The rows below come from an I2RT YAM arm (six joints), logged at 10 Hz.
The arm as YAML. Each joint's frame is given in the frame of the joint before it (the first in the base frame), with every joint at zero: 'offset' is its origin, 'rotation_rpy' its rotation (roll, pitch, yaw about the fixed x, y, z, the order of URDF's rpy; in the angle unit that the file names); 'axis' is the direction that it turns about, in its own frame. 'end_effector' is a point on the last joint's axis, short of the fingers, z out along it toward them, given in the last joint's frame.
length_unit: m
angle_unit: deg
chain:
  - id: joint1
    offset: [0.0, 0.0, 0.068]
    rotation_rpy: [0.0, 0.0, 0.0]
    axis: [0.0, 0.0, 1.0]
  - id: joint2
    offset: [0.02, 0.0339, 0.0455]
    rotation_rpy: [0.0, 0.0, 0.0]
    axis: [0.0, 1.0, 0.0]
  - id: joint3
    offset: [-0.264, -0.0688, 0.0]
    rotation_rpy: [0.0, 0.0, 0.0]
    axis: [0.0, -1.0, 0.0]
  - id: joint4
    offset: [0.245, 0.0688, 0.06]
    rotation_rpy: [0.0, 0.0, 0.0]
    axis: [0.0, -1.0, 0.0]
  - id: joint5
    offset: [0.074, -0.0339, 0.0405]
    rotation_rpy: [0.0, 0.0, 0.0]
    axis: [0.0, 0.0, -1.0]
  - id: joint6
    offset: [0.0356, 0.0, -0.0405]
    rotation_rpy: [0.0, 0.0, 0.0]
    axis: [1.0, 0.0, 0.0]
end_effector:
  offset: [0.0, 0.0, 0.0]
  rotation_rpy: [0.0, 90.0, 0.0]
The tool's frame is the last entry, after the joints.
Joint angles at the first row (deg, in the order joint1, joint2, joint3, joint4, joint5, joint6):
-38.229, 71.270, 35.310, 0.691, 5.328, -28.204
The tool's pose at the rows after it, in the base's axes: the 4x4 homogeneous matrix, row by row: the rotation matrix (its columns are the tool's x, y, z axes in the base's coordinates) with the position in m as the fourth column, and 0 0 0 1 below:
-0.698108 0.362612 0.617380 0.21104; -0.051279 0.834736 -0.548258 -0.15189; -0.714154 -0.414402 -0.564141 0.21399; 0 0 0 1
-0.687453 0.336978 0.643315 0.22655; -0.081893 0.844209 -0.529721 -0.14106; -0.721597 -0.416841 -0.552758 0.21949; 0 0 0 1
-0.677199 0.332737 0.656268 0.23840; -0.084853 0.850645 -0.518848 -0.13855; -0.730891 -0.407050 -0.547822 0.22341; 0 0 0 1
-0.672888 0.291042 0.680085 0.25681; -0.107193 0.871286 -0.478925 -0.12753; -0.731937 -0.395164 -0.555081 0.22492; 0 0 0 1
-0.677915 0.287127 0.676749 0.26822; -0.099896 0.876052 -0.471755 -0.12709; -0.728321 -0.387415 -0.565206 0.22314; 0 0 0 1
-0.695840 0.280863 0.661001 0.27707; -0.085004 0.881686 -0.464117 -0.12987; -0.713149 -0.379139 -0.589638 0.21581; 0 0 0 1
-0.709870 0.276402 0.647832 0.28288; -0.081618 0.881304 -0.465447 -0.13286; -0.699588 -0.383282 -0.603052 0.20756; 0 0 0 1
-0.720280 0.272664 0.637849 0.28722; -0.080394 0.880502 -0.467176 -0.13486; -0.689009 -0.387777 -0.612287 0.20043; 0 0 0 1
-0.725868 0.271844 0.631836 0.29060; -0.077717 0.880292 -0.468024 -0.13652; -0.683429 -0.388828 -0.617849 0.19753; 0 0 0 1
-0.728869 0.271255 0.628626 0.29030; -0.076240 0.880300 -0.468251 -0.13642; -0.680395 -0.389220 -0.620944 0.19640; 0 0 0 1
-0.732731 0.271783 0.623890 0.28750; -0.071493 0.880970 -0.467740 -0.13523; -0.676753 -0.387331 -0.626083 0.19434; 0 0 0 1
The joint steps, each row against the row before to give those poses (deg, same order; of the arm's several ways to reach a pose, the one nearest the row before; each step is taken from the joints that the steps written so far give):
3.231, -0.519, 1.569, -1.340, 0.125, 1.818
4.032, 1.210, 1.836, 0.046, 1.624, 1.096
1.787, 1.878, 2.091, 0.081, 0.568, 1.218
3.772, 2.668, 2.478, -0.357, 0.450, 1.155
1.094, 2.687, 1.914, 0.001, 0.606, 0.926
0.225, 3.038, 1.365, -0.090, 0.154, 0.524
-0.025, 2.427, 0.454, 0.952, 0.362, -0.203
0.030, 1.906, 0.222, 0.958, 0.352, -0.200
-0.004, 1.201, 0.562, 0.201, 0.184, -0.005
0.004, 0.082, -0.119, -0.045, 0.092, 0.005
-0.001, -0.403, -0.758, -0.041, 0.084, 0.166

